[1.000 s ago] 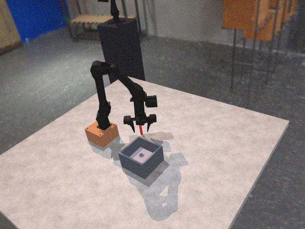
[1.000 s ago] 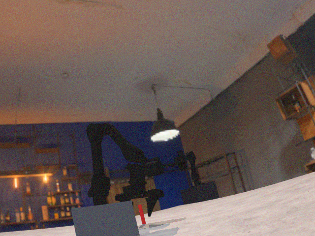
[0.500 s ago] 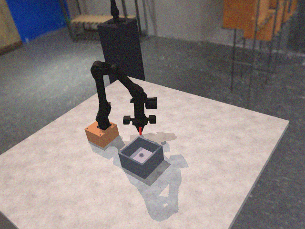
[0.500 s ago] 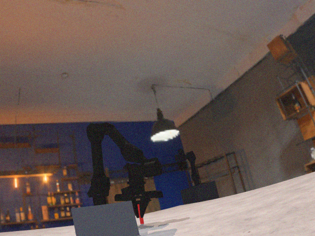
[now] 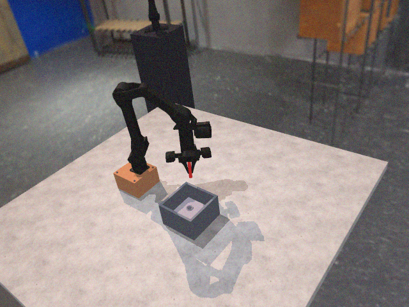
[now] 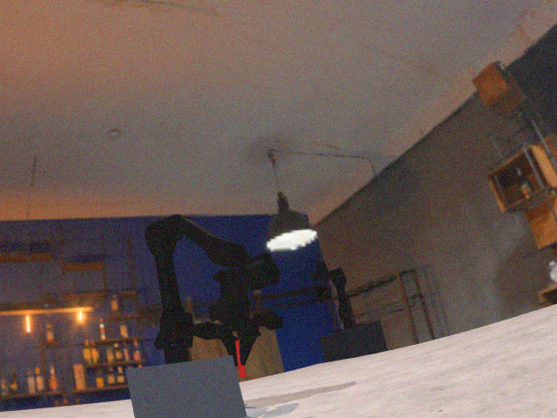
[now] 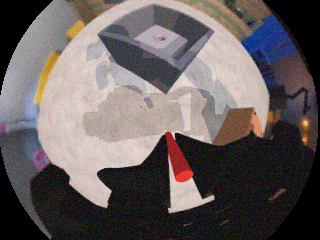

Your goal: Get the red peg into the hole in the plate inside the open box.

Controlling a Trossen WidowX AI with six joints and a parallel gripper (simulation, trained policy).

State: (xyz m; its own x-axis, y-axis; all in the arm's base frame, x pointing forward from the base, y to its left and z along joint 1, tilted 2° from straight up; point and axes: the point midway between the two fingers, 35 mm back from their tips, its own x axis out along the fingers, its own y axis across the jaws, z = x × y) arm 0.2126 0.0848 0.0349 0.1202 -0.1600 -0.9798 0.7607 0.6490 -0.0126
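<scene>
My gripper tip is now 110 mm short of the grey box, 160 mm to the left of it and 50 mm above it. Round my gripper tip: red peg: 10 mm behind, 10 mm to the left, 10 mm above.
</scene>
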